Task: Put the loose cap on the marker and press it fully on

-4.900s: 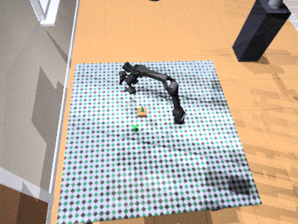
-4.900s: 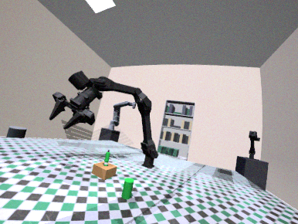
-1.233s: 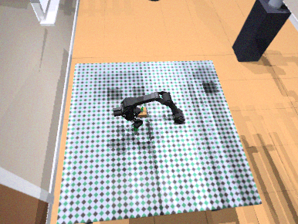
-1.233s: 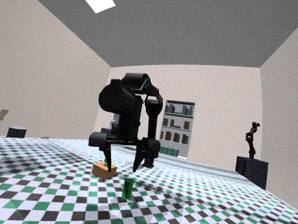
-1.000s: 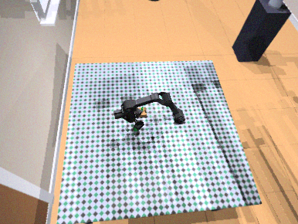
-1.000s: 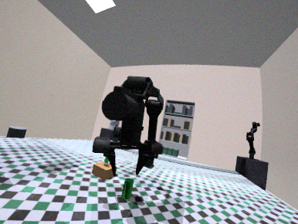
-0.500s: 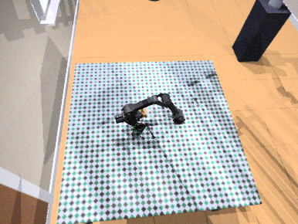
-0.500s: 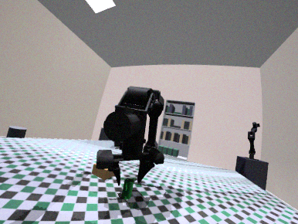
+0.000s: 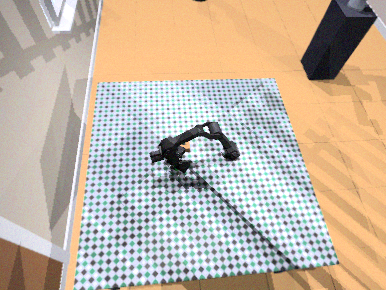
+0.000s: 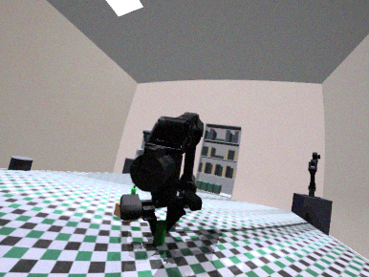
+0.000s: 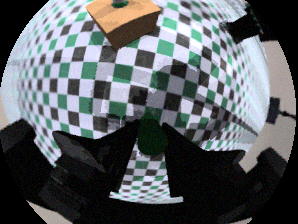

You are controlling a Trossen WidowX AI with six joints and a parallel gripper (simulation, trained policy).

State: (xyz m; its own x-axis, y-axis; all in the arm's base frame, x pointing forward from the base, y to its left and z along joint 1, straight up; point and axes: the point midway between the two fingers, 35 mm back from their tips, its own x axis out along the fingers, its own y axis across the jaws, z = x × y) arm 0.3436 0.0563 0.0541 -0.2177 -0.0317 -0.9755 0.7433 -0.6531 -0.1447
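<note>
My gripper tip is 50 mm past the green marker, 140 mm to the left of it and 60 mm below it. Also, from my gripper tip: green cap: 10 mm ahead, 10 mm above; then tan holder block: 50 mm behind, 140 mm to the right.
</note>
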